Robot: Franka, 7 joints.
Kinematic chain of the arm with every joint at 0, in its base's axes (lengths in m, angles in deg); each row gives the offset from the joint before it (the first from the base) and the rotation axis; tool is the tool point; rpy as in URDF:
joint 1: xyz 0 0 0.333 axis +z
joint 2: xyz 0 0 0 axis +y
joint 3: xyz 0 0 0.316 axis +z
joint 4: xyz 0.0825 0 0 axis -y
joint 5: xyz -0.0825 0 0.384 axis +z
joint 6: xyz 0 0 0 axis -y
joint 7: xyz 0.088 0 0 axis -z
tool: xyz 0 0 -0.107 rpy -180 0 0
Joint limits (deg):
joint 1: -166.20..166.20
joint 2: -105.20..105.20
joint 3: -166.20..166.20
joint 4: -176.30..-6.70
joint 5: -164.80..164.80
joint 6: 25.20..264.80
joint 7: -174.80..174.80
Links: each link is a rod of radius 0.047 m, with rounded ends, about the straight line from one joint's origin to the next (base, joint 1, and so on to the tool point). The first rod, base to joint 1, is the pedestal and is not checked.
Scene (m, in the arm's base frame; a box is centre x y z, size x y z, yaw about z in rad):
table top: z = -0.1
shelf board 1: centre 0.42 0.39 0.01 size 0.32 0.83 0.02 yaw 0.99
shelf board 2: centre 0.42 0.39 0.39 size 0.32 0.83 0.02 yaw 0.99
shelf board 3: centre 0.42 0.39 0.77 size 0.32 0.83 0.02 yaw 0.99
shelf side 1: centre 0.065 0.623 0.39 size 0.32 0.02 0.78 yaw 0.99
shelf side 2: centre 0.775 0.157 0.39 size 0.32 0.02 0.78 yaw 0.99
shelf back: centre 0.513 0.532 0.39 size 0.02 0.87 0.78 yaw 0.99
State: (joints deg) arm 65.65 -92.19 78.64 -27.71 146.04 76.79 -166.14
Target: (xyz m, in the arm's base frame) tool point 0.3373 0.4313 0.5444
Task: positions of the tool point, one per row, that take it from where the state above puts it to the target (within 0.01 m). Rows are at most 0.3 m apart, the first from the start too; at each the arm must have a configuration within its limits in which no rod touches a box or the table.
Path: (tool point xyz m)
1: -0.6298 -0.5087 0.3691
2: -0.7110 -0.2987 0.5066
3: -0.6789 -0.0801 0.6424
4: -0.5444 0.1041 0.7461
5: -0.3428 0.2216 0.7931
6: -0.1247 0.2612 0.7706
7: 0.0581 0.2345 0.6816
8: 0.1676 0.1727 0.5444
9: 0.2129 0.2269 0.5664
10: 0.2588 0.2927 0.5713
11: 0.3005 0.3633 0.5619
12: 0.3373 0.4313 0.5443

